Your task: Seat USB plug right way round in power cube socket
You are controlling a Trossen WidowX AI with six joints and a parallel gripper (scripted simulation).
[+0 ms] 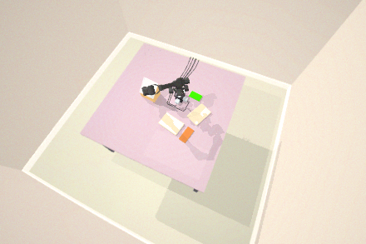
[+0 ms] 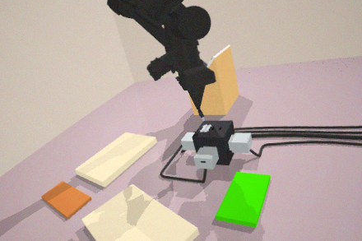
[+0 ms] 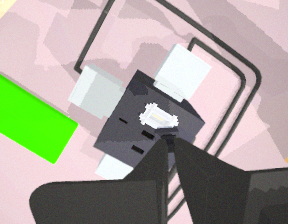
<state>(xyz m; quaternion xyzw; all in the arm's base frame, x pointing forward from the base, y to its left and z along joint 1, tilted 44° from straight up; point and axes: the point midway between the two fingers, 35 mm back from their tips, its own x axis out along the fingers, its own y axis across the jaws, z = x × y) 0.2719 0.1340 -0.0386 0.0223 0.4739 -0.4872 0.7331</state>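
The USB plug is 2 cm below my gripper tip. The rest, counted from my gripper tip: green block (12 cm ahead, 14 cm to the left, 13 cm below); orange tile (27 cm ahead, 27 cm to the right, 13 cm below).
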